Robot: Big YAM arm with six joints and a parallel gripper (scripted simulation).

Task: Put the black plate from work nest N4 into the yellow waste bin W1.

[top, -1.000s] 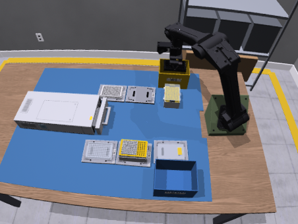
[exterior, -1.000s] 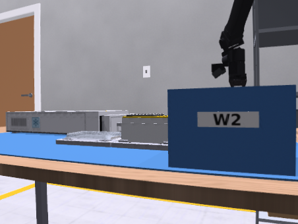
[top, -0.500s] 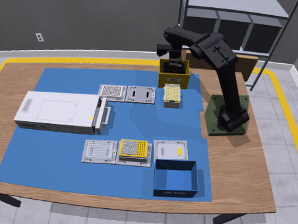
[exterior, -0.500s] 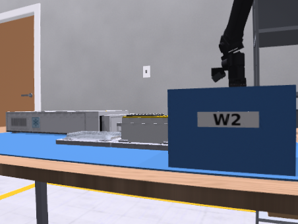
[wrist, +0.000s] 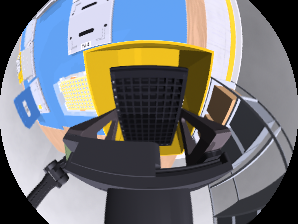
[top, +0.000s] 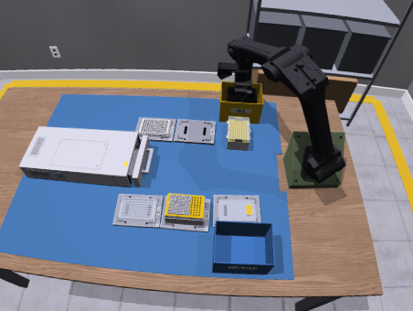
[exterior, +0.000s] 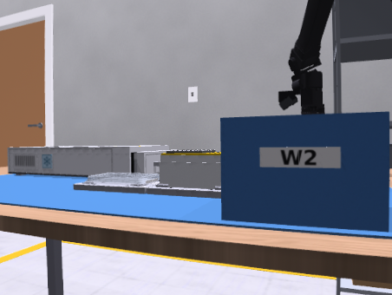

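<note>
Right now the black plate is right at my hand. Also, from my hand: yellow waste bin W1: 7 cm below; then white plate: 35 cm ahead, 14 cm to the left, 9 cm below; then nest: 18 cm ahead, 14 cm to the left, 10 cm below.
</note>
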